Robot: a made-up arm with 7 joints.
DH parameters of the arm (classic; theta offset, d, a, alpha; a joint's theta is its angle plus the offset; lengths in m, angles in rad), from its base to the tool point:
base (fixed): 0 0 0 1.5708
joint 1: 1.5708 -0.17 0 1.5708
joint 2: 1.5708 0 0 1.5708
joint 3: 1.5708 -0.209 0 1.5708
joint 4: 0 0 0 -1.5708
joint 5: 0 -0.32 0 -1.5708
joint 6: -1.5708 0 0 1.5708
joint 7: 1.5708 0 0 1.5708
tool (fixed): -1.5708 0 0 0
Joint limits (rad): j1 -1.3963..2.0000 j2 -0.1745..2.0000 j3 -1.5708..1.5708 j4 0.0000..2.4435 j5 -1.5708..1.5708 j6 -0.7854..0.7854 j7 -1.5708..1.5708
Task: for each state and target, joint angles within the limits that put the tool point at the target. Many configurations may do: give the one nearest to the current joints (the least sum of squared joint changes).
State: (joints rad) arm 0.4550 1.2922 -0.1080 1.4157 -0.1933 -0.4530 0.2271
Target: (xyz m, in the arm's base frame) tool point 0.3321 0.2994 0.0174
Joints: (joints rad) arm 0.4232 1.2019 -0.2091 1.7114 -0.1933 -0.4530 0.2271
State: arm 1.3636 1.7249 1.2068 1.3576 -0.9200 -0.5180 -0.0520
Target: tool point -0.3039 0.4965 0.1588
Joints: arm 1.3601 1.8114 1.2099 0.9474 -0.9200 -0.5180 -0.0520
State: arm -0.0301 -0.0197 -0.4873 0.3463 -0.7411 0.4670 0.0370
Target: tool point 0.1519 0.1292 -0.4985
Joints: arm 0.1250 0.0079 -0.4690 0.3154 -0.7411 0.4670 0.0370
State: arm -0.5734 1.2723 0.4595 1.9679 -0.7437 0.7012 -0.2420
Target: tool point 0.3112 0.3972 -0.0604
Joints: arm -0.5928 1.5411 0.4203 1.5257 -0.7437 0.7012 -0.2420
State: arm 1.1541 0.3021 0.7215 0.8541 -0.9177 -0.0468 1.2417
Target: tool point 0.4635 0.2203 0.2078
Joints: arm 1.7055 -0.0659 0.5201 0.5438 -0.9177 -0.0468 1.2417
